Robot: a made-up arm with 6 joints. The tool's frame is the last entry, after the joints.
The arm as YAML. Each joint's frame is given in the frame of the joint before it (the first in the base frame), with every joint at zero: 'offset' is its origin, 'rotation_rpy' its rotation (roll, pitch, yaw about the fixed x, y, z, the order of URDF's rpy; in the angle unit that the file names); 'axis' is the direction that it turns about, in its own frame. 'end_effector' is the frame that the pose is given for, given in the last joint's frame.
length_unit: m
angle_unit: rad
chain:
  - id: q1
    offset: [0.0, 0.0, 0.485]
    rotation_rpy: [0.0, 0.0, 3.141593]
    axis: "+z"
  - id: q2
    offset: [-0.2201, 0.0, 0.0]
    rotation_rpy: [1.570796, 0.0, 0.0]
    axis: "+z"
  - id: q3
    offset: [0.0, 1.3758, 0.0]
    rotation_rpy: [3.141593, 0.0, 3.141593]
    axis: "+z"
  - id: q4
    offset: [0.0, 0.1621, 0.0]
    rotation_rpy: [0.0, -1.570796, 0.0]
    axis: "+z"
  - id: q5
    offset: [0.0, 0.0, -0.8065]
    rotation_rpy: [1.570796, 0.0, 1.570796]
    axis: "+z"
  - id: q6
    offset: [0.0, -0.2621, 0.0]
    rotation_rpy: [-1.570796, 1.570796, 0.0]
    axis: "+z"
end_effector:
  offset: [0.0, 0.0, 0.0]
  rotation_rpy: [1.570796, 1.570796, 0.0]
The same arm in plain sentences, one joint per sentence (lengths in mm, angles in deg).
The arm has six revolute joints in a row. What follows holds with every joint at zero, and every direction is one of the base frame's. The first joint lies 485 mm along +z from the base frame's origin and turns about +z. The second joint lies 220.1 mm along +x from the first joint and turns about +y. The third joint lies 1375.8 mm along +z from the second joint and turns about -y. The fourth joint lies 162.1 mm along +z from the third joint and turns about -x. The fifth joint lies 806.5 mm along +x from the fourth joint and turns about -y. The sixth joint lies 262.1 mm along +x from the fifth joint and turns about -x. The tool frame, which is the frame that the pose is given for, lies at the same point as the sixth joint; its axes are the base frame's turned by roll 0, pitch 0 and yaw 0 deg (as in URDF: about the fixed x, then y, then z).
